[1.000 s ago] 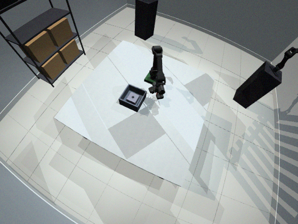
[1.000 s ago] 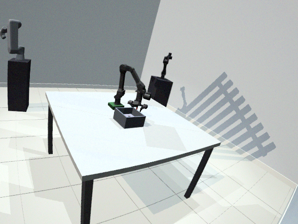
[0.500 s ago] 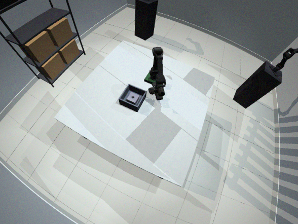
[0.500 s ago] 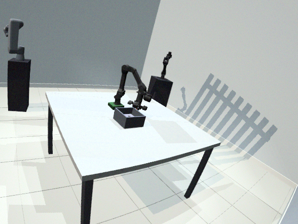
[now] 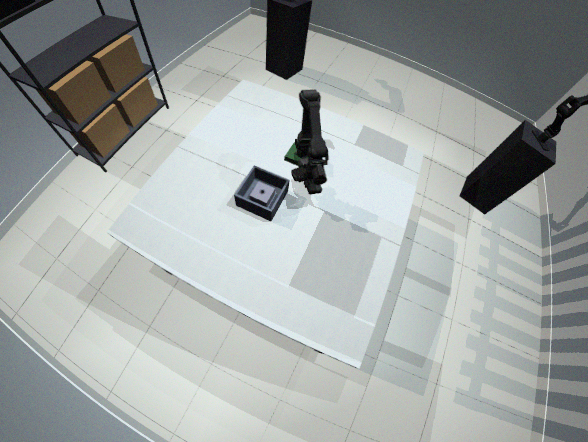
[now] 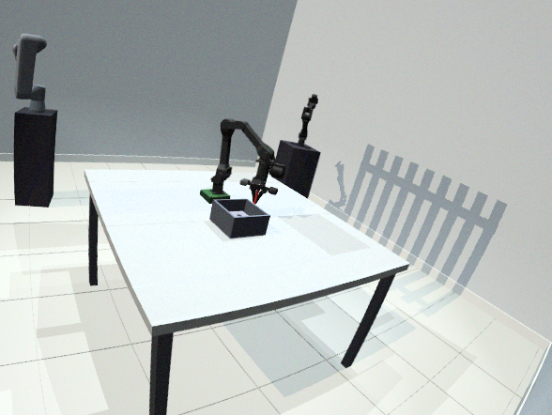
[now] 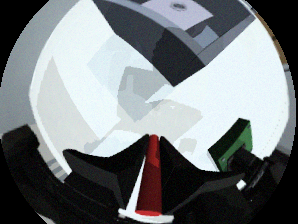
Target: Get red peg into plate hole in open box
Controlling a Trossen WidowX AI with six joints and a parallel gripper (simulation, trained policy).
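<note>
The pale plate is 160 mm ahead of my gripper tip, 140 mm to the right of it and 10 mm below it. From my gripper tip the other things lie so: red peg: 10 mm behind, 30 mm above; then dark grey box: 160 mm ahead, 140 mm to the right, 30 mm below.
</note>
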